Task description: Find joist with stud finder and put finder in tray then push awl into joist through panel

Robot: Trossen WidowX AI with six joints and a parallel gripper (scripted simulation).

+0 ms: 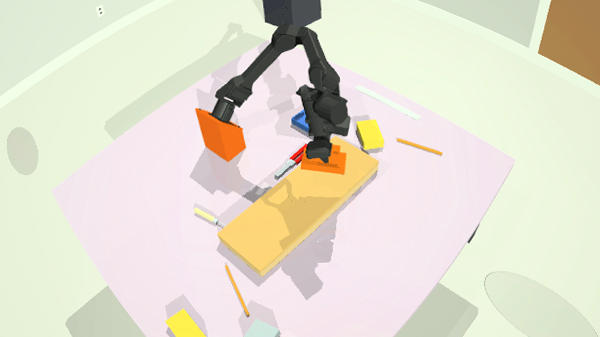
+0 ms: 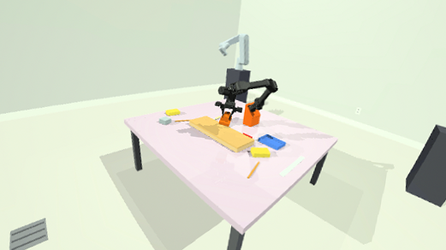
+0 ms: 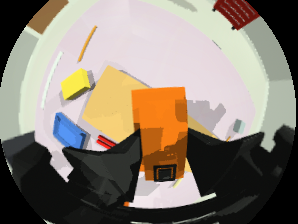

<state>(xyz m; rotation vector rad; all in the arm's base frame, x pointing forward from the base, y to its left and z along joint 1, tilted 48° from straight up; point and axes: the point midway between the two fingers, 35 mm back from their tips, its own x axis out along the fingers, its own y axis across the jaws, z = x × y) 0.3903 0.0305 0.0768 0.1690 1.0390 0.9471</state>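
My gripper tip is 20 mm past the orange stud finder, 10 mm to the left of it and 20 mm below it. Also, from my gripper tip: blue tray 250 mm behind, 250 mm to the left, 150 mm below; then white strip 120 mm behind, 490 mm to the left, 160 mm below; then awl 190 mm behind, 310 mm to the right, 150 mm below.
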